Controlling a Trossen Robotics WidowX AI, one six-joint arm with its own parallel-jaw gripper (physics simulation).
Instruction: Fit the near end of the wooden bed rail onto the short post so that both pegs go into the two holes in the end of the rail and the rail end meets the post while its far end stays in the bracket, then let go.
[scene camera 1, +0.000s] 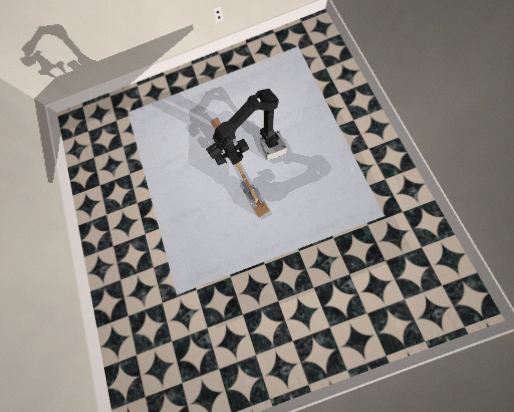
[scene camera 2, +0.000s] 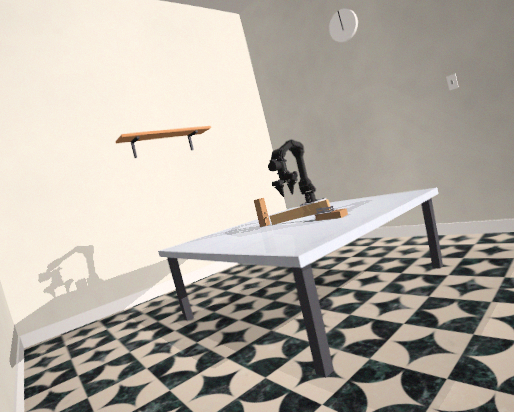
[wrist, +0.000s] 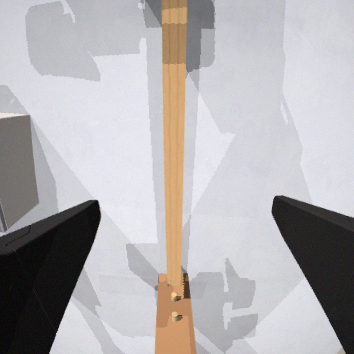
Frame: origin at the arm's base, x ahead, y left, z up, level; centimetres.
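Where they show: gripper, between the fingertips: (scene camera 2: 288, 195) (wrist: 187, 206); arm's base, origin of its link: (scene camera 1: 271, 141) (scene camera 2: 311, 201).
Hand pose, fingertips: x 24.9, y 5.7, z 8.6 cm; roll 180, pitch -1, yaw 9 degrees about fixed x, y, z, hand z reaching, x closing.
Note:
Things, the pixels of their top centre, and the offset from my fingertips. "spot": a spot on its surface instead. Level surfaces: height alone.
- short post, a spot on its surface: (wrist: 175, 340) spot: dx +2.7, dy -22.0, dz -5.1 cm
- upper peg, a spot on its surface: (wrist: 175, 297) spot: dx +2.8, dy -21.2, dz -11.0 cm
- lower peg, a spot on its surface: (wrist: 176, 316) spot: dx +2.8, dy -21.0, dz -7.8 cm
- bracket, a spot on its surface: (scene camera 2: 332, 215) spot: dx -0.8, dy +29.1, dz -14.7 cm
- white table, height of its surface: dz -16.5 cm
The wooden rail (scene camera 1: 246, 180) (scene camera 2: 300, 212) (wrist: 174, 150) stands on its narrow edge, its near end by the short post (scene camera 1: 216, 122) (scene camera 2: 261, 212) (wrist: 175, 340). In the wrist view both pegs show bare on the post face, the upper peg (wrist: 175, 297) and the lower peg (wrist: 176, 316), beside the rail end. The holes are hidden. The far end lies at the bracket (scene camera 1: 261, 210) (scene camera 2: 332, 215), whose sides look clear; how deep it sits I cannot tell. My gripper (scene camera 1: 229, 156) (scene camera 2: 287, 193) (wrist: 187, 206) is open and empty, above the rail with a finger on each side.
The arm's pale base block (scene camera 1: 274, 150) (wrist: 17, 170) stands beside the rail, at the left in the wrist view. All stand on the white table (scene camera 1: 200, 240) (scene camera 2: 240, 250). A wall shelf (scene camera 2: 165, 134) hangs well away from the arm.

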